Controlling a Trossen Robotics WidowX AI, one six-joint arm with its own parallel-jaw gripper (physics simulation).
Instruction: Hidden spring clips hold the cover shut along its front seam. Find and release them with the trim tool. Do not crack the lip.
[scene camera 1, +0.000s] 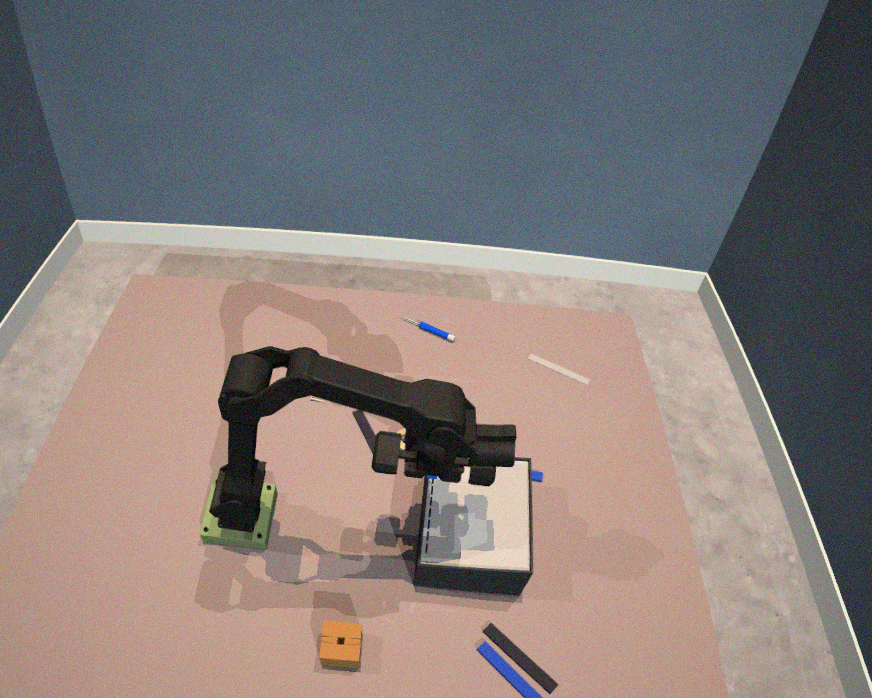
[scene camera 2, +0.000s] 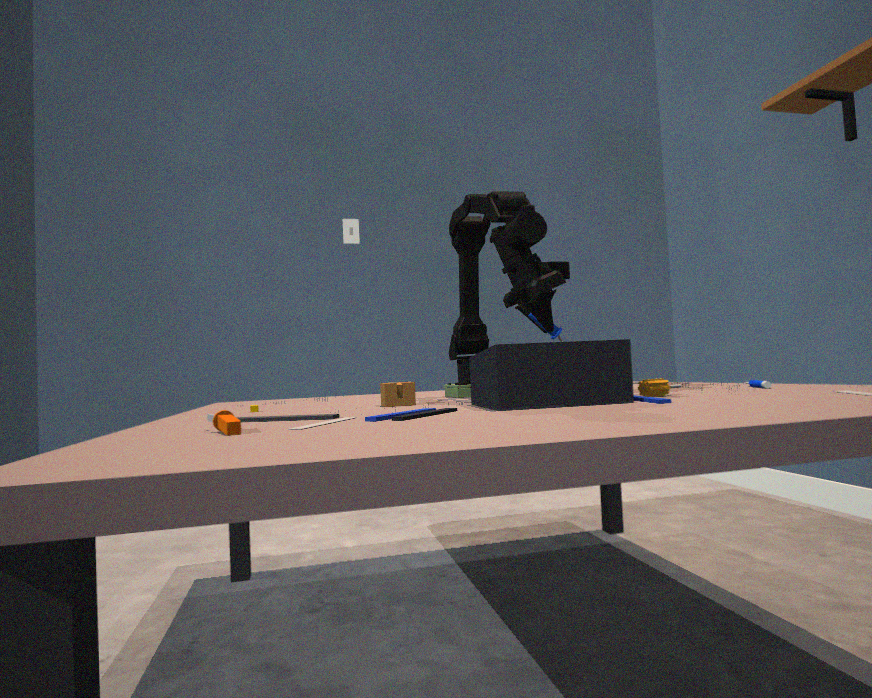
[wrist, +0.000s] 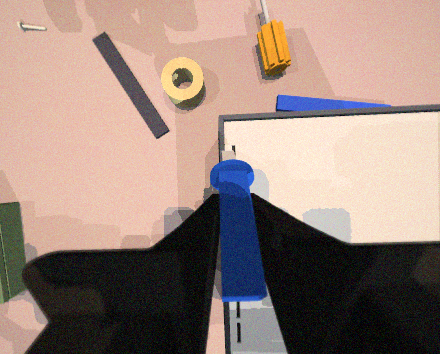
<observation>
The gripper (scene camera 2: 549, 332) holds a blue trim tool (wrist: 242, 275); nothing else touches it. The table carries a cream ring (wrist: 180, 68). Also in view: a cover (scene camera 1: 476, 526) and an orange block (scene camera 1: 341, 642).
The gripper also shows in scene camera 1 (scene camera 1: 431, 469) and in the wrist view (wrist: 232, 200). The cover also shows in the wrist view (wrist: 361, 179). The orange block shows as well in scene camera 2 (scene camera 2: 402, 393).
</observation>
